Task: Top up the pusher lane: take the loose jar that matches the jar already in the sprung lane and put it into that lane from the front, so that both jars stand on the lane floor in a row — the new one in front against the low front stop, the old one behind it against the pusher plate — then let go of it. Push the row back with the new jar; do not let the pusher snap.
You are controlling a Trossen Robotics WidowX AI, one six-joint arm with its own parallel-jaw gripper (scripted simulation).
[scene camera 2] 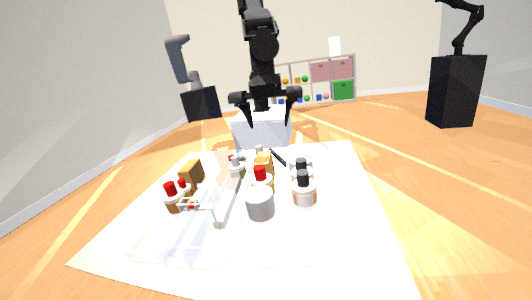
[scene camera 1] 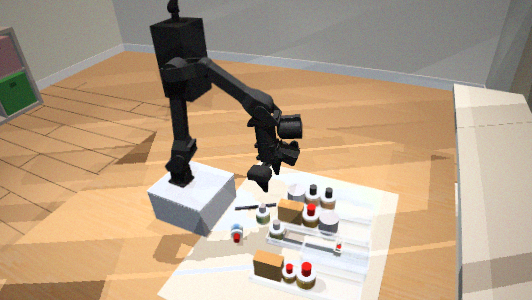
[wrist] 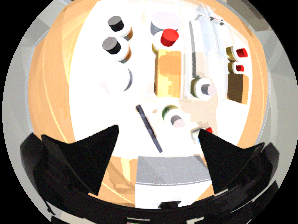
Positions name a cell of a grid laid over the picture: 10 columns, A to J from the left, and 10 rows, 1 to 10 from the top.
Scene:
my gripper: scene camera 2 F5; scene camera 1 F7; wrist F6

